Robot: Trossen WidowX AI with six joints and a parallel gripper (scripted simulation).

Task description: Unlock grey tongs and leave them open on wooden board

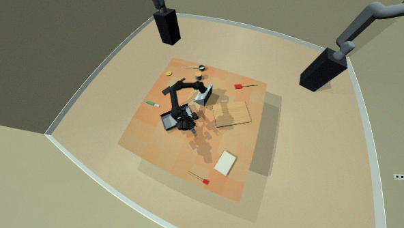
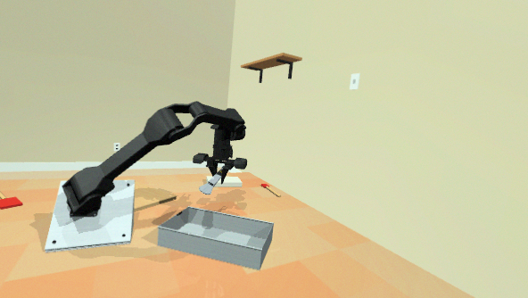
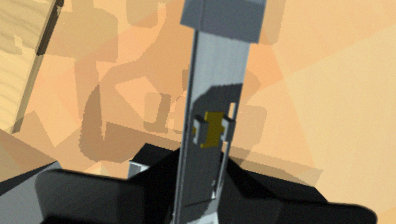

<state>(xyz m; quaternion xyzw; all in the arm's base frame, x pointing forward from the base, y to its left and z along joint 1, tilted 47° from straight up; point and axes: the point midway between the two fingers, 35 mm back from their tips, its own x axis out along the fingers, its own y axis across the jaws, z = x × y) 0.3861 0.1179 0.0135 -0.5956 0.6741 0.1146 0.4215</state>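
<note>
The yellow lock piece lies 10 mm ahead of my gripper tip, 30 mm to the left of it and 40 mm above it. From my gripper tip the other things lie so: grey roasting tin: 30 mm behind, 180 mm to the right, 100 mm below; wooden board: 340 mm behind, 280 mm to the left, 130 mm below; white block: 120 mm ahead, 440 mm to the left, 120 mm below.
</note>
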